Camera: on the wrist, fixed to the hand. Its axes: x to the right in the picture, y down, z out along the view.
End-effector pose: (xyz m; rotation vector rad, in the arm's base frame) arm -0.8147 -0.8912 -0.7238 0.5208 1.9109 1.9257
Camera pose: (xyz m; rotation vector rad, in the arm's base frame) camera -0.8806 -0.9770 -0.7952 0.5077 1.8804 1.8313
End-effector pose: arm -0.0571 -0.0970 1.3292 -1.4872 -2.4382 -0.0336
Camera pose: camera -0.0997 -0.1365 1.4451 -1.4184 -2.5334 0.0183
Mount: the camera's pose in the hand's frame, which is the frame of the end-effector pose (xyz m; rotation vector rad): 0.0132 -0.0705 -0.1080 0.0152 -0.0635 -0.0688
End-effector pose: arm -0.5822 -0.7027 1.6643 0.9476 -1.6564 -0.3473
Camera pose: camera -0.4556 -0.7302 1.6607 1.0159 -1.6889 -0.4156
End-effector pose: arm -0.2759 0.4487 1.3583 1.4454 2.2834 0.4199
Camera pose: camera -0.3888 0.4272 1.4182 1.3632 2.2829 0.3320
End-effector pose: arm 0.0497 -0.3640 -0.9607 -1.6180 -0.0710 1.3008
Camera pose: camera 0.1725 -0.3923 -0.9301 -1.5483 -0.1540 1.2967
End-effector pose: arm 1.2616 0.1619 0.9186 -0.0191 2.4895 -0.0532
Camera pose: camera 1.1857 0.0948 0.9994 -0.0986 2.4244 -0.0990
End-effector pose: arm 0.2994 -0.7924 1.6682 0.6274 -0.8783 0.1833
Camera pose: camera 0.4072 -0.7877 1.5964 0.6796 -0.9158 0.1086
